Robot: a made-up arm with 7 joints. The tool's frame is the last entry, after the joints.
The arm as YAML. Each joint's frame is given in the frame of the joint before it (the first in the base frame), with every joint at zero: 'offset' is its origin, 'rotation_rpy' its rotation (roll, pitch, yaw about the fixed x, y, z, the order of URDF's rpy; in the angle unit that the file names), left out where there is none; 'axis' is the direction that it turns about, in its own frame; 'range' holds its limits. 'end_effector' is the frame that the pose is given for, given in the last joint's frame.
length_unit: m
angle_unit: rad
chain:
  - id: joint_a
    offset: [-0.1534, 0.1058, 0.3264]
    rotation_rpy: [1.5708, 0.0, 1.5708]
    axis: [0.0, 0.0, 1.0]
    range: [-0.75, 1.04]
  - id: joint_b
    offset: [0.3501, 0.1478, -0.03]
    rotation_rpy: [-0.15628, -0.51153, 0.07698]
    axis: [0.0, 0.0, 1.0]
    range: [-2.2, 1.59]
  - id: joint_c
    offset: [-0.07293, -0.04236, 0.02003]
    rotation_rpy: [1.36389, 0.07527, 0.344]
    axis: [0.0, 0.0, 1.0]
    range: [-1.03, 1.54]
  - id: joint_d
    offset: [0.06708, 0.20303, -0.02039]
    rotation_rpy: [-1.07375, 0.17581, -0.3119]
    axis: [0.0, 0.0, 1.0]
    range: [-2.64, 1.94]
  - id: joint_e
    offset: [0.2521, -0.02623, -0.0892]
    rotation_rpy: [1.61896, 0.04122, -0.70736]
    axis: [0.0, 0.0, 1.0]
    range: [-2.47, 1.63]
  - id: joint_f
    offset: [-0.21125, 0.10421, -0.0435]
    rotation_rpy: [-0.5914, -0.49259, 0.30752]
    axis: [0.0, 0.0, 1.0]
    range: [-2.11, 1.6]
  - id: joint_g
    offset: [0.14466, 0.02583, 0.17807]
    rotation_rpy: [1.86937, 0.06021, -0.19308]
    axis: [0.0, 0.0, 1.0]
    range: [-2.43, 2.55]
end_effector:
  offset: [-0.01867, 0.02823, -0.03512]
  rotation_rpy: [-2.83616, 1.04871, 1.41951]
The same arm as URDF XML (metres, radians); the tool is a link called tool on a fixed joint. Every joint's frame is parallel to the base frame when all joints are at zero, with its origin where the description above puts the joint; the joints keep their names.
<robot name="arm">
  <joint name="joint_a" type="revolute">
    <parent link="base"/>
    <child link="link1"/>
    <origin xyz="-0.1534 0.1058 0.3264" rpy="0 0 0"/>
    <axis xyz="1 0 0"/>
    <limit lower="-0.75" upper="1.04"/>
  </joint>
  <joint name="joint_b" type="revolute">
    <parent link="link1"/>
    <child link="link2"/>
    <origin xyz="-0.03 0.3501 0.1478" rpy="0 0 0"/>
    <axis xyz="0.86137 -0.494083 0.117996"/>
    <limit lower="-2.2" upper="1.59"/>
  </joint>
  <joint name="joint_c" type="revolute">
    <parent link="link2"/>
    <child link="link3"/>
    <origin xyz="-0.0127 -0.0733 -0.0445" rpy="0 0 0"/>
    <axis xyz="0.469481 0.198392 -0.860365"/>
    <limit lower="-1.03" upper="1.54"/>
  </joint>
  <joint name="joint_d" type="revolute">
    <parent link="link3"/>
    <child link="link4"/>
    <origin xyz="0.1785 -0.0447 0.1108" rpy="0 0 0"/>
    <axis xyz="1 0 0"/>
    <limit lower="-2.64" upper="1.94"/>
  </joint>
  <joint name="joint_e" type="revolute">
    <parent link="link4"/>
    <child link="link5"/>
    <origin xyz="-0.0892 0.2404 0.0803" rpy="0 0 0"/>
    <axis xyz="-0.048101 -0.279207 -0.959025"/>
    <limit lower="-2.47" upper="1.63"/>
  </joint>
  <joint name="joint_f" type="revolute">
    <parent link="link5"/>
    <child link="link6"/>
    <origin xyz="0.1148 -0.1879 0.0943" rpy="0 0 0"/>
    <axis xyz="0.398889 -0.714581 -0.574684"/>
    <limit lower="-2.11" upper="1.6"/>
  </joint>
  <joint name="joint_g" type="revolute">
    <parent link="link6"/>
    <child link="link7"/>
    <origin xyz="0.1243 -0.0246 -0.193" rpy="0 0 0"/>
    <axis xyz="-0.993558 -0.076397 -0.083697"/>
    <limit lower="-2.43" upper="2.55"/>
  </joint>
  <joint name="tool_fixed" type="fixed">
    <parent link="link7"/>
    <child link="tool"/>
    <origin xyz="0.0379 -0.0306 -0.0024" rpy="-0.4115 0.3205 -0.2583"/>
  </joint>
  <link name="base"/>
  <link name="link1"/>
  <link name="link2"/>
  <link name="link3"/>
  <link name="link4"/>
  <link name="link5"/>
  <link name="link6"/>
  <link name="link7"/>
  <link name="tool"/>
</robot>

